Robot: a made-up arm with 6 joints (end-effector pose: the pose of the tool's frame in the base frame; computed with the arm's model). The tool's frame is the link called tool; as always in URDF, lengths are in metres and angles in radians.
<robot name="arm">
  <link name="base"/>
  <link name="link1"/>
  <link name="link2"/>
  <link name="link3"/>
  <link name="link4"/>
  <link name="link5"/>
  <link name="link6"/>
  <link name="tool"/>
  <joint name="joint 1" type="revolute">
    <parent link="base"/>
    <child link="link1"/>
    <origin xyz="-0.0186 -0.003 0.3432" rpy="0 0 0"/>
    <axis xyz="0 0 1"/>
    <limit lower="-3.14" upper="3.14" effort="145" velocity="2"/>
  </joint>
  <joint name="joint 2" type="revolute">
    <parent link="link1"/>
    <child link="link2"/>
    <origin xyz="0.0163 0.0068 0.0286" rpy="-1.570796 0 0"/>
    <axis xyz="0 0 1"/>
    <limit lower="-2.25" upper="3.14" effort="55" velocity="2.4"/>
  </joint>
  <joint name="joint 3" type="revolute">
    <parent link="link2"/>
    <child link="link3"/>
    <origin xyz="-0.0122 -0.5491 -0.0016" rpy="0 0 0"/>
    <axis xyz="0 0 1"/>
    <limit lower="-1.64" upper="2.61" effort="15" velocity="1.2"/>
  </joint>
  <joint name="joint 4" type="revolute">
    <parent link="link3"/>
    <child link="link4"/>
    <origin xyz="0.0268 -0.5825 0.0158" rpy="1.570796 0 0"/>
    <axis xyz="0 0 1"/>
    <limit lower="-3.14" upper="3.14" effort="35" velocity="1.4"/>
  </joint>
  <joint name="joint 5" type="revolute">
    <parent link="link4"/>
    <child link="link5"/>
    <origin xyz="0.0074 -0.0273 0.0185" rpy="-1.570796 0 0"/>
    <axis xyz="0 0 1"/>
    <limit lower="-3.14" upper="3.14" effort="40" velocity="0.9"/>
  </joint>
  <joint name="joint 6" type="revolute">
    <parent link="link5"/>
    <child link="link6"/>
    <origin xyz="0.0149 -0.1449 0.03" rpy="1.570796 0 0"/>
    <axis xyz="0 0 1"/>
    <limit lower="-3.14" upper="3.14" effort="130" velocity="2.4"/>
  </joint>
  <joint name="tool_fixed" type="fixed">
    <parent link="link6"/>
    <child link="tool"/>
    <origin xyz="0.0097 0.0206 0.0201" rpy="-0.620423 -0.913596 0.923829"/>
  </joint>
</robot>
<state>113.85 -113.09 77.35 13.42 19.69 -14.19</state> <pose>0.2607 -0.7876 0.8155 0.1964 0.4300 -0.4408 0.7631</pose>
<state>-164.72 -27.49 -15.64 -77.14 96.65 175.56</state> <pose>0.5287 0.3014 1.3082 0.3758 -0.6576 -0.5821 0.2959</pose>
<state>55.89 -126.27 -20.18 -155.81 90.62 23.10</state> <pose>-0.3182 -0.5752 -0.5154 0.1284 -0.9886 0.0503 0.0613</pose>
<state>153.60 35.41 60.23 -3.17 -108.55 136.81</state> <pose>-0.8139 0.3656 0.8928 0.8800 -0.2890 -0.2830 -0.2490</pose>
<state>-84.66 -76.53 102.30 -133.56 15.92 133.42</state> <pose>-0.0463 0.1921 1.1772 0.7898 -0.2429 -0.3333 -0.4540</pose>
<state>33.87 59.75 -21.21 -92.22 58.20 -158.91</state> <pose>0.8082 0.3921 1.1877 0.1513 0.7619 -0.4416 0.4491</pose>
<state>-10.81 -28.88 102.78 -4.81 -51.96 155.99</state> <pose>0.3648 -0.0566 1.1350 0.0551 0.6129 -0.2087 0.7601</pose>
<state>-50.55 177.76 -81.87 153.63 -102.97 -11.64</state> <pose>0.3236 -0.5271 -0.3970 0.0454 0.5235 -0.5508 -0.6485</pose>
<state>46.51 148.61 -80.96 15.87 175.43 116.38</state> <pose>0.4665 0.5532 0.0262 0.3995 0.2802 0.6291 -0.6051</pose>
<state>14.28 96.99 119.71 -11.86 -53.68 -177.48</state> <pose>0.1872 0.0784 -0.3046 0.0301 0.9188 -0.0709 -0.3871</pose>
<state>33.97 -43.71 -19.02 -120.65 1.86 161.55</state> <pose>-0.8982 -0.5742 1.1191 0.1532 0.0674 -0.7939 0.5846</pose>
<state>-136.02 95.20 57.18 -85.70 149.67 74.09</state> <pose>-0.5939 -0.4608 -0.0970 0.6946 -0.1927 -0.3092 0.6204</pose>
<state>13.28 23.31 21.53 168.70 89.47 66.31</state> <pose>0.5024 0.1562 1.4112 0.5453 -0.2165 -0.5200 -0.6208</pose>
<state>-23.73 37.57 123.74 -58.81 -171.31 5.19</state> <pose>0.4275 -0.1252 0.3878 0.6541 -0.0094 -0.4866 0.5790</pose>
